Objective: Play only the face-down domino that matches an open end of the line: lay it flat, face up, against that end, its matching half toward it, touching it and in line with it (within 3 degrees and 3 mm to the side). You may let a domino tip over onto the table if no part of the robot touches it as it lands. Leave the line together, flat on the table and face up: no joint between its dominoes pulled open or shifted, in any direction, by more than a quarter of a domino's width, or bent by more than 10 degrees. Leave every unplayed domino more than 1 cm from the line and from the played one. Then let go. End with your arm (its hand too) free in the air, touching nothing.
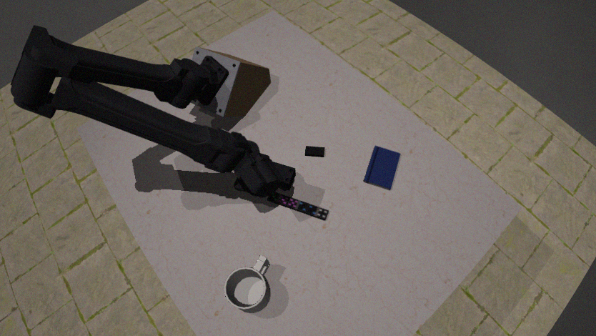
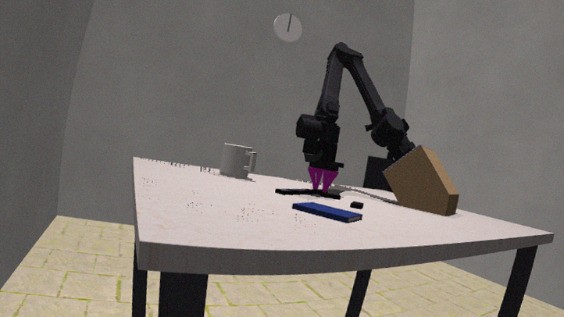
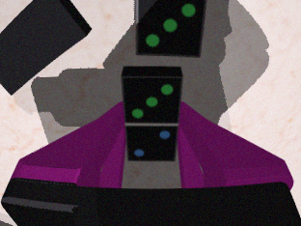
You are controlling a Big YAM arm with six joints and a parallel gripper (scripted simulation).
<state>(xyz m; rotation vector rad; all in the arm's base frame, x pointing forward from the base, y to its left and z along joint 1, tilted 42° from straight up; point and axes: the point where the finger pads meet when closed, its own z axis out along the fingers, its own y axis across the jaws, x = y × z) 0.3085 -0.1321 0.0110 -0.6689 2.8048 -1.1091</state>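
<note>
Right now the domino is right at my hand. Also, from my hand: blue book (280 mm to the left, 210 mm ahead); then mug (210 mm to the right, 180 mm ahead, 30 mm above).
</note>
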